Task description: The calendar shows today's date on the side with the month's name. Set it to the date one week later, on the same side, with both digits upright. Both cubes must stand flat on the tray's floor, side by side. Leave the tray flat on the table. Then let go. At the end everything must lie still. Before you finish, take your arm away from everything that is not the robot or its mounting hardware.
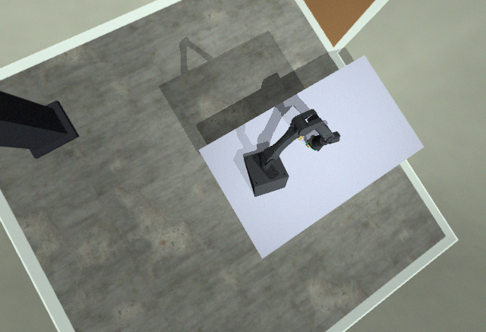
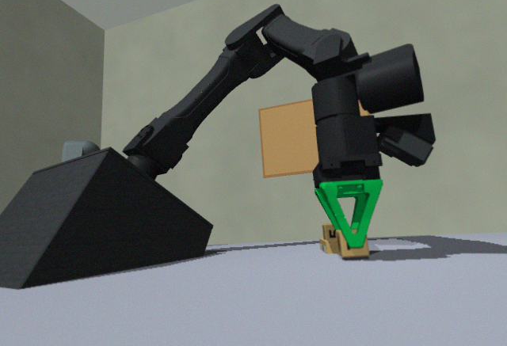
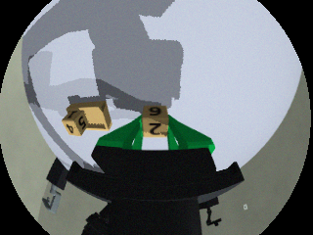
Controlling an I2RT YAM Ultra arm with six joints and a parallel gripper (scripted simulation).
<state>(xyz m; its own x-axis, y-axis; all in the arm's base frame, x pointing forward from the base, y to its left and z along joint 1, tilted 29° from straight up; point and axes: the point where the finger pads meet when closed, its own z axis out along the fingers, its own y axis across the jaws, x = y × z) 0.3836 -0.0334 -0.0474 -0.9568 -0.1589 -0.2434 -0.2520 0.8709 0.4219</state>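
My hand is right at the wooden cube. Round my hand: wooden tray (100 mm to the left, 30 mm behind, 10 mm below).
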